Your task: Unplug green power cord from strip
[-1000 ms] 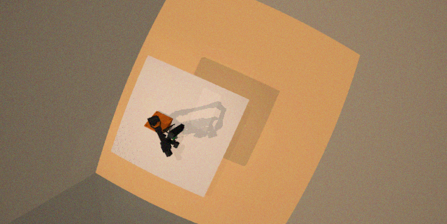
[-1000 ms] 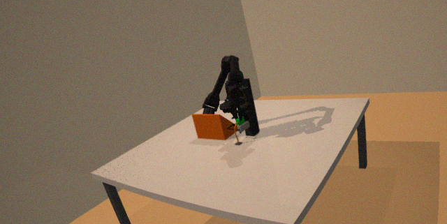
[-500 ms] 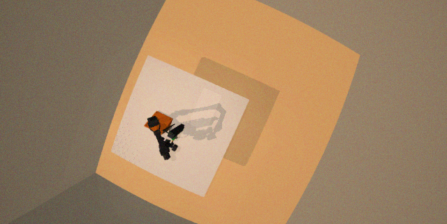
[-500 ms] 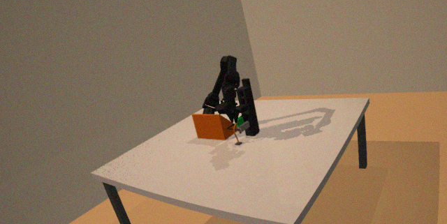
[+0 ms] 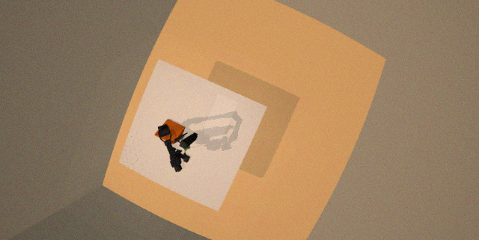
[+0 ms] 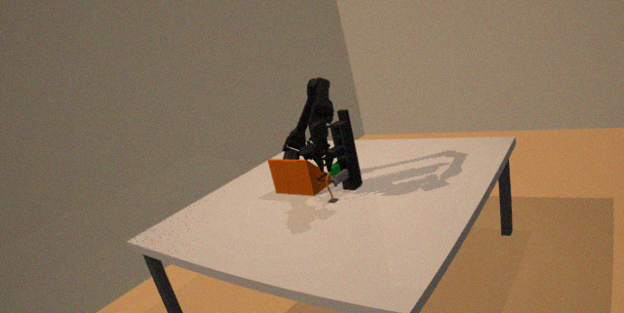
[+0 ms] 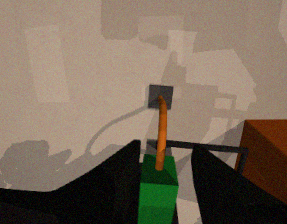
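Right now the green plug is 10 mm ahead of my gripper tip and 60 mm to the left of it.
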